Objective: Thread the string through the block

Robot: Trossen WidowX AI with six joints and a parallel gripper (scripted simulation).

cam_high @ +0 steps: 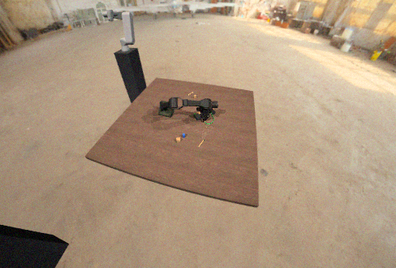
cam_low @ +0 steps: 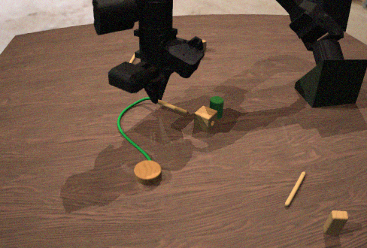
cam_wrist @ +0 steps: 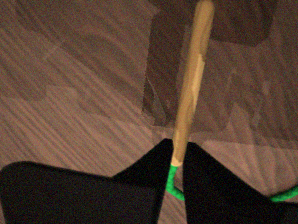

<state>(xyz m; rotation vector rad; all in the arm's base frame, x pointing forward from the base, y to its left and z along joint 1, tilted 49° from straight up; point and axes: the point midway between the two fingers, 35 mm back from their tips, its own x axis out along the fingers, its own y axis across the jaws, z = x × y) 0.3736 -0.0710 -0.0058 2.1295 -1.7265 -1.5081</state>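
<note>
Now: the green cylinder 100 mm behind my gripper tip and 50 mm to the left of it. Also, from my gripper tip: blue cylinder 130 mm behind, 210 mm to the right; then thin wooden stick 10 mm behind, 10 mm to the left; then round wooden button 50 mm ahead, 180 mm to the left, 10 mm below.
</note>
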